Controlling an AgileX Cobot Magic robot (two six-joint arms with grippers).
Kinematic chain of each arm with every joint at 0, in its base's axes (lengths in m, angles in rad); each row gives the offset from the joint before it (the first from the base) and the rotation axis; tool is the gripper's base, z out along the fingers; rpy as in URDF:
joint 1: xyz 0 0 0.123 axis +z
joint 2: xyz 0 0 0 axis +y
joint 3: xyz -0.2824 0 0.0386 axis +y
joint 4: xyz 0.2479 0 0.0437 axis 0.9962 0 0.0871
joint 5: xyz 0 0 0 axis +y
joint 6: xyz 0.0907 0 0.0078 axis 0.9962 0 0.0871
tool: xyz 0 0 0 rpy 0 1.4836 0
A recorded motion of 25 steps. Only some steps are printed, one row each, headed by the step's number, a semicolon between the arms.
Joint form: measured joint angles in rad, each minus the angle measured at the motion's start. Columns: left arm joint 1, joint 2, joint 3, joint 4, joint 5, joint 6; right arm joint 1, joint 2, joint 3, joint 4, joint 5, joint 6.
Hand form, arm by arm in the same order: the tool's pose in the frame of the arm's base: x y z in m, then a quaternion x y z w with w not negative. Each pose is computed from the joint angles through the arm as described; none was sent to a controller.
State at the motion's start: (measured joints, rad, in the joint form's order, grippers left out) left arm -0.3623 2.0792 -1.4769 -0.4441 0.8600 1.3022; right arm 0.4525 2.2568 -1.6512 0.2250 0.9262 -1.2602
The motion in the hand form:
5: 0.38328 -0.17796 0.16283 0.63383 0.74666 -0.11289 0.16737; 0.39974 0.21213 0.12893 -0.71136 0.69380 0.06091 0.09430
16: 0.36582 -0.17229 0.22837 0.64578 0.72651 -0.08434 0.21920; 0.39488 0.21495 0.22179 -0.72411 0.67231 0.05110 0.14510
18: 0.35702 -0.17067 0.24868 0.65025 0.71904 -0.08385 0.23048; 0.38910 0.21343 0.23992 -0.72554 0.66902 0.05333 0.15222
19: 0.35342 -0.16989 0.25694 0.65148 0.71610 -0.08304 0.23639; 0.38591 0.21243 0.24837 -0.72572 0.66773 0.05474 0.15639
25: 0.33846 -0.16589 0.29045 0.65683 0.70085 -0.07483 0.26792; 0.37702 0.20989 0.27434 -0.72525 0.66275 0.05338 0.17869
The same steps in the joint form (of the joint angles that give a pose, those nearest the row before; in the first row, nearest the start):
5: -0.0039 0.0000 0.0000 0.0093 -0.0072 -0.0053; -0.0004 0.0001 -0.0255 -0.0053 0.0252 0.0000
16: -0.0098 -0.1714 0.0145 0.0438 0.0256 -0.0168; 0.0062 -0.1423 -0.1447 -0.0039 0.1841 -0.0018
18: -0.0122 -0.2242 0.0145 0.0430 0.0566 -0.0163; 0.0069 -0.1787 -0.1535 0.0032 0.2177 -0.0018
19: -0.0130 -0.2459 0.0144 0.0421 0.0663 -0.0163; 0.0069 -0.1976 -0.1547 0.0082 0.2310 -0.0018
25: -0.0154 -0.3347 0.0145 0.0365 0.0899 -0.0065; 0.0080 -0.2548 -0.1591 0.0210 0.2495 -0.0018

